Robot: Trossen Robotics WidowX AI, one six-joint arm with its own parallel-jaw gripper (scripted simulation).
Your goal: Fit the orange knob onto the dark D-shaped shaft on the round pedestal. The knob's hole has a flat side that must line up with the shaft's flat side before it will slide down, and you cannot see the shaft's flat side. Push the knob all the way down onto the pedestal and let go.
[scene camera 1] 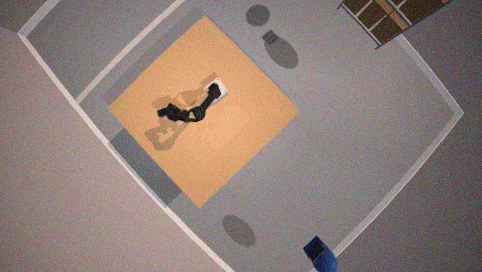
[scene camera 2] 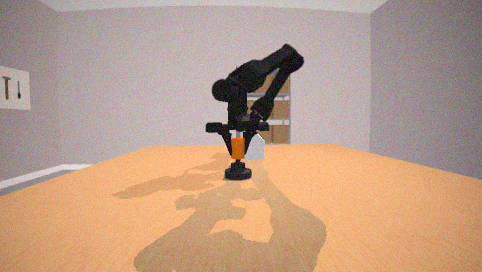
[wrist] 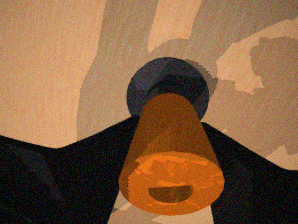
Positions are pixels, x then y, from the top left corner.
Labels:
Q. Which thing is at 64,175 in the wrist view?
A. My gripper.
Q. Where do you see a pedestal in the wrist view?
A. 166,75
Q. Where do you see an orange knob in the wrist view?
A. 170,165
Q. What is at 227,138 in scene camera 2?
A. My gripper.

